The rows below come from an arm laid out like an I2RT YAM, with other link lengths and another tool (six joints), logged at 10 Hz.
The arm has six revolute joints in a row. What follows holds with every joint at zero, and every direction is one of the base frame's.
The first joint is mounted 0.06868 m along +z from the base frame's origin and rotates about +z.
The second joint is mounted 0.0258 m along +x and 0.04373 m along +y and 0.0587 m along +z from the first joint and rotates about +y.
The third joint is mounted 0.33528 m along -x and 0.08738 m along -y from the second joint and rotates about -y.
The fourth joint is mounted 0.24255 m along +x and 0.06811 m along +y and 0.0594 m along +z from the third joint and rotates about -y.
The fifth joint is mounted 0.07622 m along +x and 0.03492 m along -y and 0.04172 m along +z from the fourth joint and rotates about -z.
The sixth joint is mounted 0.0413 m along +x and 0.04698 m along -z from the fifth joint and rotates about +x.
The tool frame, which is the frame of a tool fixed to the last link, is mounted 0.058 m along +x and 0.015 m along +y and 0.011 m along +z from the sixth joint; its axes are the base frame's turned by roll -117.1, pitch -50.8 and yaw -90 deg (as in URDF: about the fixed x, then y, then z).
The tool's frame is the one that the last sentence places.
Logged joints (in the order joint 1, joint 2, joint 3, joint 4, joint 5, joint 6), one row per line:
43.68, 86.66, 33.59, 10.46, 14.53, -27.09
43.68, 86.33, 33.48, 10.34, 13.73, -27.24
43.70, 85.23, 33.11, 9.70, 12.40, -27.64
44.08, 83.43, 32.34, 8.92, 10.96, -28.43
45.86, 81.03, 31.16, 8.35, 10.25, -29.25
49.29, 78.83, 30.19, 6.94, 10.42, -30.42
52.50, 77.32, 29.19, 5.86, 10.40, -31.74
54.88, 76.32, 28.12, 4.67, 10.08, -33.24
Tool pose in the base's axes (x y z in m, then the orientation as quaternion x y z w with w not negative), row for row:
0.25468, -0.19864, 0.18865, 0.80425, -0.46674, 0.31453, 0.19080
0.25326, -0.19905, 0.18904, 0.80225, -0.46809, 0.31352, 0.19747
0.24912, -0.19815, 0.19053, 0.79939, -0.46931, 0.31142, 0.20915
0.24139, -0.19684, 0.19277, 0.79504, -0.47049, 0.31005, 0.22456
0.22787, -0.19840, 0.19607, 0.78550, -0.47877, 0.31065, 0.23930
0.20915, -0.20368, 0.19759, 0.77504, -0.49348, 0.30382, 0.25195
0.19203, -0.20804, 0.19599, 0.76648, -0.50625, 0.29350, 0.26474
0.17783, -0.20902, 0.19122, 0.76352, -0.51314, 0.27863, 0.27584
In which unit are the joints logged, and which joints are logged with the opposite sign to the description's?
The joints are logged in degrees. Opposite sign: joint 1, joint 5.
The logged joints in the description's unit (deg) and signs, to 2 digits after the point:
-43.68, 86.66, 33.59, 10.46, -14.53, -27.09
-43.68, 86.33, 33.48, 10.34, -13.73, -27.24
-43.70, 85.23, 33.11, 9.70, -12.40, -27.64
-44.08, 83.43, 32.34, 8.92, -10.96, -28.43
-45.86, 81.03, 31.16, 8.35, -10.25, -29.25
-49.29, 78.83, 30.19, 6.94, -10.42, -30.42
-52.50, 77.32, 29.19, 5.86, -10.40, -31.74
-54.88, 76.32, 28.12, 4.67, -10.08, -33.24

